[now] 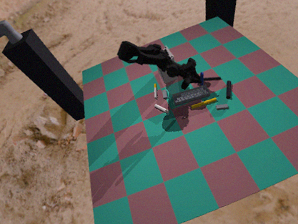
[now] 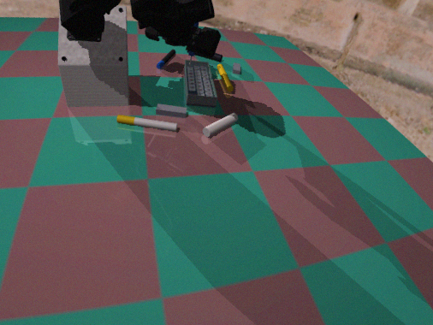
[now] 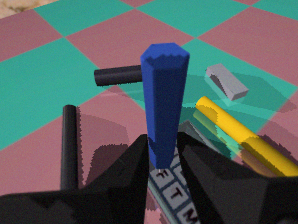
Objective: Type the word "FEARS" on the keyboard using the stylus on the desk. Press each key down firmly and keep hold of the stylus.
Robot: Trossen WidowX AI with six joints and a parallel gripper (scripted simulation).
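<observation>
Right now the yellow pen is 10 cm ahead of my gripper tip, 3 cm to the right of it and 7 cm below it. Also, from my gripper tip: blue stylus (2 cm below); black marker (7 cm ahead, 14 cm to the left, 7 cm below); blue-tipped dark pen (7 cm behind, 5 cm to the left, 8 cm below).
</observation>
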